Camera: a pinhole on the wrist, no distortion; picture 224 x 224 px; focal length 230.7 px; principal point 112.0 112.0 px. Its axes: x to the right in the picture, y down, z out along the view. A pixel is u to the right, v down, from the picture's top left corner.
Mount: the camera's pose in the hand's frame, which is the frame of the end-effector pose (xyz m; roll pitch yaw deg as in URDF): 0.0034 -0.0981 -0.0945 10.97 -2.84 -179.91
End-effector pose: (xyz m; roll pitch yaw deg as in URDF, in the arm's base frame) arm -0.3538 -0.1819 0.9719 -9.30 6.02 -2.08
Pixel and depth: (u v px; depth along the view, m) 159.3 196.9 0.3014
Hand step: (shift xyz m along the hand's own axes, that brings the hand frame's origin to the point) -0.0425 -0.1497 0.2252
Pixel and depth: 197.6 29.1 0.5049
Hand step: -0.1613 0.1758 0.3754
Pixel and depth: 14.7 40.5 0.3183
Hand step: 0.1518 0.0596 0.1922
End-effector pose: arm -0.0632 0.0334 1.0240 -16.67 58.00 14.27
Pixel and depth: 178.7 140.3 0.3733
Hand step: -0.0858 -0.0722 0.2856
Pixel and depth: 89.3 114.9 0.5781
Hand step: 0.0882 0.0049 0.4709
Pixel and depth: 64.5 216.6 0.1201
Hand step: 0.0345 -0.1287 0.0324
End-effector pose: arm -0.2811 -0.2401 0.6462 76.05 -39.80 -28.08
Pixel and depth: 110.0 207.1 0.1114
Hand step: 0.0103 -0.1220 0.0234
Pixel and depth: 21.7 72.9 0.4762
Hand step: 0.2117 0.0721 0.3478
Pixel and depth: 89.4 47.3 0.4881
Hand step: 0.0733 0.1293 0.3557
